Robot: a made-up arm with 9 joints. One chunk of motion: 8 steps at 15 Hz.
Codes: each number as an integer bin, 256 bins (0 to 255) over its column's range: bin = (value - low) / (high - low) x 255, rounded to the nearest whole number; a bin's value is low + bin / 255 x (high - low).
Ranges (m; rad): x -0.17..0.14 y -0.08..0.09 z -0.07..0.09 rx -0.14..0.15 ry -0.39..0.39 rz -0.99..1
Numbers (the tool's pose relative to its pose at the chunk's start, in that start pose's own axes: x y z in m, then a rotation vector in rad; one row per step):
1: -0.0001 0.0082 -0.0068 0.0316 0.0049 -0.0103
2: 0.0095 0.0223 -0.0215 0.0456 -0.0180 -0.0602
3: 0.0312 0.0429 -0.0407 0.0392 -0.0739 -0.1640
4: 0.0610 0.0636 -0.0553 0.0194 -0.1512 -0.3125
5: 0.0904 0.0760 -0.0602 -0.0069 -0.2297 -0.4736
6: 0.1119 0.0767 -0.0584 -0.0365 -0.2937 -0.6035
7: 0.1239 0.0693 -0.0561 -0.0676 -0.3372 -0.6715
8: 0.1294 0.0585 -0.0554 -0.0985 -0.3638 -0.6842
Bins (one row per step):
1: 140 132 101 151 129 126
2: 148 153 77 163 122 119
3: 166 184 47 158 103 106
4: 190 215 23 140 78 87
5: 214 234 16 117 52 66
6: 232 235 18 91 31 50
7: 242 224 22 64 17 41
8: 246 208 23 36 9 39

